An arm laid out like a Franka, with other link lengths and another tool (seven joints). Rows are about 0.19 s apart.
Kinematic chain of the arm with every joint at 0, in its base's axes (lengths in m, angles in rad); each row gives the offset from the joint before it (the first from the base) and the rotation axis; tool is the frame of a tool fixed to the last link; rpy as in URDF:
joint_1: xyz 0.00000 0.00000 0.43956 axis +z
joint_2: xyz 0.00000 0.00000 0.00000 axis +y
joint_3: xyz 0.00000 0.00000 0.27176 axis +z
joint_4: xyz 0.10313 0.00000 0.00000 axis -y
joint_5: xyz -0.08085 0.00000 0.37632 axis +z
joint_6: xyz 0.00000 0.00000 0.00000 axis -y
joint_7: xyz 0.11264 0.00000 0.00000 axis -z
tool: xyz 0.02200 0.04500 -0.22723 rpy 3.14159 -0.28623 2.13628
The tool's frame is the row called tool.
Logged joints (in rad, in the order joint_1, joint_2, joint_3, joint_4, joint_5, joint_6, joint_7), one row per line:
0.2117 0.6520 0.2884 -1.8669 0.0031 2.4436 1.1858
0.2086 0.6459 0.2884 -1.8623 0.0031 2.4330 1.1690
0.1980 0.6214 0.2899 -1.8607 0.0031 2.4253 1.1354
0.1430 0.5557 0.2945 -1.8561 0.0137 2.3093 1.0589
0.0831 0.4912 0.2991 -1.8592 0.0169 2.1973 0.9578
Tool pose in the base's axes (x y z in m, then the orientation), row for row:
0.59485 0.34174 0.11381 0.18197 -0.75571 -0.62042 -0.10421
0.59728 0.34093 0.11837 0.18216 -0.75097 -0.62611 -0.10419
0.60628 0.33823 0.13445 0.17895 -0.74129 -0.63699 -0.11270
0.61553 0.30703 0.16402 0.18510 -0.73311 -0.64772 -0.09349
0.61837 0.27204 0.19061 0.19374 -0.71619 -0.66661 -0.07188
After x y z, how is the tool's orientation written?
As a quaternion, w x y z.
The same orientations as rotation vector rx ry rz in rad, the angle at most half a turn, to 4 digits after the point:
-2.1332 -1.7513 -0.2942
-2.1196 -1.7672 -0.2941
-2.0959 -1.8010 -0.3186
-2.0659 -1.8252 -0.2634
-2.0088 -1.8697 -0.2016

